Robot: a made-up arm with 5 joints. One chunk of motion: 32 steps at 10 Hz.
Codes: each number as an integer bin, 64 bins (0 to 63) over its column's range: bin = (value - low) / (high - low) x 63, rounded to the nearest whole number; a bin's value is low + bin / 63 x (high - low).
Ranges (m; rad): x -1..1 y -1..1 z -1..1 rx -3.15..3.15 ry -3.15..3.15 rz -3.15..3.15
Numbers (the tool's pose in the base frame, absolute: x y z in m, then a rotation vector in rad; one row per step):
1: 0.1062 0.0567 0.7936 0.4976 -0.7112 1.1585
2: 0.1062 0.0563 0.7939 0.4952 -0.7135 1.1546
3: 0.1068 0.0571 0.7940 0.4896 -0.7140 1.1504
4: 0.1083 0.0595 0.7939 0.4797 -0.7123 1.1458
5: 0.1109 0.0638 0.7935 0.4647 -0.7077 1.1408
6: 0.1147 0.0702 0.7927 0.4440 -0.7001 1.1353
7: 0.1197 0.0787 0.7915 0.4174 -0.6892 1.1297
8: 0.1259 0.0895 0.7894 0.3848 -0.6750 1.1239
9: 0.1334 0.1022 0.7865 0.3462 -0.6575 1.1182
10: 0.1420 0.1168 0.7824 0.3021 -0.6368 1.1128
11: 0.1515 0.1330 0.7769 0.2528 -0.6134 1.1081
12: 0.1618 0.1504 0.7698 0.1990 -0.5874 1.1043
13: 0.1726 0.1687 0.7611 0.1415 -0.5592 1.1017
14: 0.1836 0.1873 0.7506 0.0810 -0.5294 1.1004
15: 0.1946 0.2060 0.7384 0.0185 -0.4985 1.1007
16: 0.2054 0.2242 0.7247 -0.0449 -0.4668 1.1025
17: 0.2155 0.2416 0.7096 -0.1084 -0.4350 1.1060
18: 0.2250 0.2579 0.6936 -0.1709 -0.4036 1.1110
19: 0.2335 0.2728 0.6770 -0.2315 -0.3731 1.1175
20: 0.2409 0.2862 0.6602 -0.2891 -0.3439 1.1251
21: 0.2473 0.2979 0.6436 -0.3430 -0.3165 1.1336
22: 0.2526 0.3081 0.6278 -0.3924 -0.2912 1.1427
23: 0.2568 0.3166 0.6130 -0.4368 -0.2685 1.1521
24: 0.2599 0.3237 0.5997 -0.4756 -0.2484 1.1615
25: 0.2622 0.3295 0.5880 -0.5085 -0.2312 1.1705
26: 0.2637 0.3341 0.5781 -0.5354 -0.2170 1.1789
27: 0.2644 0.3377 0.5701 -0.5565 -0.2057 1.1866
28: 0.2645 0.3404 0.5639 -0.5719 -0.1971 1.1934
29: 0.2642 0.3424 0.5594 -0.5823 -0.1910 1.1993
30: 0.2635 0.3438 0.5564 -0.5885 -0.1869 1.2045
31: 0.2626 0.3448 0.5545 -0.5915 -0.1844 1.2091
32: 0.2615 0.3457 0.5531 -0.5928 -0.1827 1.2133
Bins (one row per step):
1: 35 33 56 36 24 43
2: 35 33 57 36 24 43
3: 35 33 57 36 24 43
4: 35 33 57 36 24 43
5: 35 34 56 36 24 43
6: 35 34 56 36 24 43
7: 35 34 56 36 25 43
8: 35 34 56 35 25 43
9: 36 35 56 35 25 43
10: 36 35 56 35 25 43
11: 36 36 56 34 25 43
12: 37 36 56 33 26 43
13: 37 37 55 33 26 43
14: 37 37 55 32 26 43
15: 38 38 55 32 27 43
16: 38 39 54 31 27 43
17: 38 39 54 30 27 43
18: 39 40 53 30 27 43
19: 39 40 53 29 28 43
20: 39 41 52 29 28 43
21: 39 41 52 28 28 43
22: 39 41 51 28 29 43
23: 40 41 51 27 29 43
24: 40 42 50 27 29 43
25: 40 42 50 26 29 43
26: 40 42 50 26 29 43
27: 40 42 49 26 29 43
28: 40 42 49 26 30 43
29: 40 42 49 26 30 43
30: 40 42 49 26 30 44
31: 40 42 49 26 30 44
32: 40 42 49 26 30 44

